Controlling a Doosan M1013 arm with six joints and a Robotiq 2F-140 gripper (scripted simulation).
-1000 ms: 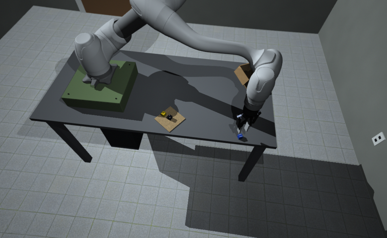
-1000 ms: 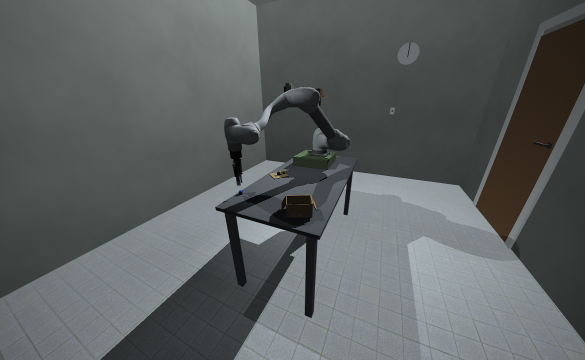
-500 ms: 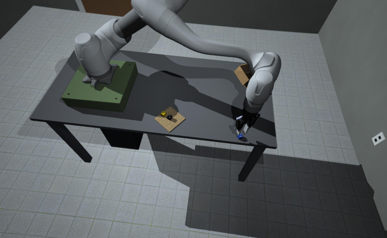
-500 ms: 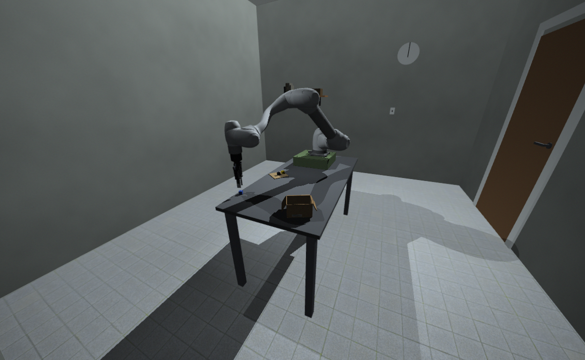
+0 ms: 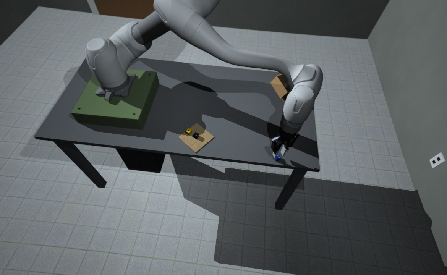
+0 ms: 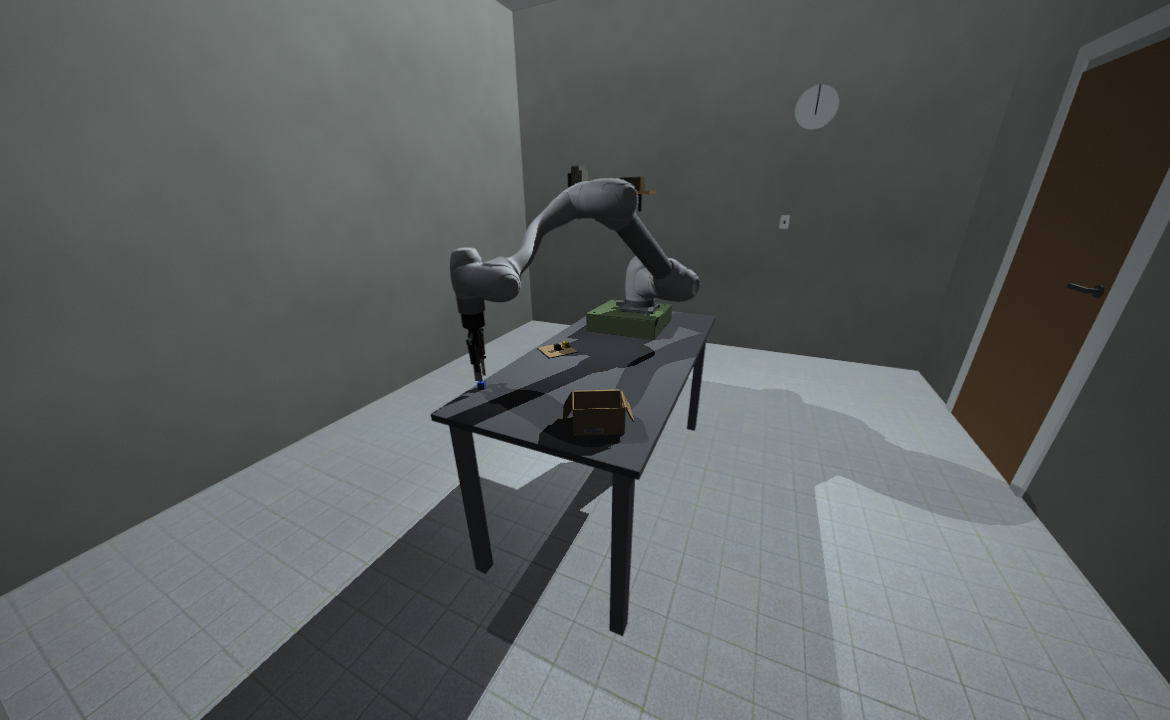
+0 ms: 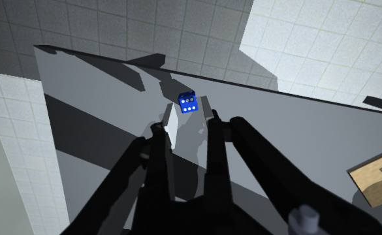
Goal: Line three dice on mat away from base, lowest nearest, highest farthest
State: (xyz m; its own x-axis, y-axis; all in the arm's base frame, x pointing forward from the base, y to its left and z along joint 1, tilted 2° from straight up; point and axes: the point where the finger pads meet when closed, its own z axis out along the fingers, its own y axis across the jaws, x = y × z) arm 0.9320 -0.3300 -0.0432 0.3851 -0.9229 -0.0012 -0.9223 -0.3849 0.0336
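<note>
The blue die lies 60 mm below my hand. From my hand the other things lie so: tan mat 440 mm behind, 90 mm to the left, 70 mm below; then cardboard box 490 mm to the left, 70 mm ahead, 30 mm below; then black die 440 mm behind, 90 mm to the left, 60 mm below.
</note>
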